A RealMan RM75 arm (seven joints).
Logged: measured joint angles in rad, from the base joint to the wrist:
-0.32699, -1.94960, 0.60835, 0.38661, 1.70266, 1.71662, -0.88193
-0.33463, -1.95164, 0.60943, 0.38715, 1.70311, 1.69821, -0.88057
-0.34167, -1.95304, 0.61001, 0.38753, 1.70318, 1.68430, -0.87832
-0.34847, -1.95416, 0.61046, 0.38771, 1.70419, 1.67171, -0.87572
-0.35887, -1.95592, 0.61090, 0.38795, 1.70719, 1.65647, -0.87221
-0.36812, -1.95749, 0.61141, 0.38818, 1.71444, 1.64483, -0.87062
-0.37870, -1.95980, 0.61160, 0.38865, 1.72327, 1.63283, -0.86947
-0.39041, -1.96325, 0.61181, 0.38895, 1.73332, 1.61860, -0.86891
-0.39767, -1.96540, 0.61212, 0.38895, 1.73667, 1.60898, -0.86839
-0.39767, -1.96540, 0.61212, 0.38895, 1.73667, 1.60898, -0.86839
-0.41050, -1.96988, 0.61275, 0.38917, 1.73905, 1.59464, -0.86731
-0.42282, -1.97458, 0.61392, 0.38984, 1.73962, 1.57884, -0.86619
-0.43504, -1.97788, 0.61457, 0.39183, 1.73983, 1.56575, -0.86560
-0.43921, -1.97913, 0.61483, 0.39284, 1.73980, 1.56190, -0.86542
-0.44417, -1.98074, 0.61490, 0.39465, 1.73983, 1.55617, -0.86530
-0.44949, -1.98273, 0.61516, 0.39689, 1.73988, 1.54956, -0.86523
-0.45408, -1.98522, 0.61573, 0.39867, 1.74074, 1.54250, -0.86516
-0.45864, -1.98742, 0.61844, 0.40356, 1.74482, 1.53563, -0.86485
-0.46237, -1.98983, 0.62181, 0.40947, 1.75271, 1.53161, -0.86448
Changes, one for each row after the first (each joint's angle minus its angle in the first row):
-0.00764, -0.00204, 0.00108, 0.00054, 0.00045, -0.01841, 0.00136
-0.01468, -0.00344, 0.00166, 0.00092, 0.00052, -0.03232, 0.00361
-0.02148, -0.00456, 0.00211, 0.00110, 0.00153, -0.04491, 0.00621
-0.03188, -0.00632, 0.00255, 0.00134, 0.00453, -0.06015, 0.00972
-0.04113, -0.00789, 0.00306, 0.00157, 0.01178, -0.07179, 0.01131
-0.05171, -0.01020, 0.00325, 0.00204, 0.02061, -0.08379, 0.01246
-0.06342, -0.01365, 0.00346, 0.00234, 0.03066, -0.09802, 0.01302
-0.07068, -0.01580, 0.00377, 0.00234, 0.03401, -0.10764, 0.01354
-0.07068, -0.01580, 0.00377, 0.00234, 0.03401, -0.10764, 0.01354
-0.08351, -0.02028, 0.00440, 0.00256, 0.03639, -0.12198, 0.01462
-0.09583, -0.02498, 0.00557, 0.00323, 0.03696, -0.13778, 0.01574
-0.10805, -0.02828, 0.00622, 0.00522, 0.03717, -0.15087, 0.01633
-0.11222, -0.02953, 0.00648, 0.00623, 0.03714, -0.15472, 0.01651
-0.11718, -0.03114, 0.00655, 0.00804, 0.03717, -0.16045, 0.01663
-0.12250, -0.03313, 0.00681, 0.01028, 0.03722, -0.16706, 0.01670
-0.12709, -0.03562, 0.00738, 0.01206, 0.03808, -0.17412, 0.01677
-0.13165, -0.03782, 0.01009, 0.01695, 0.04216, -0.18099, 0.01708
-0.13538, -0.04023, 0.01346, 0.02286, 0.05005, -0.18501, 0.01745

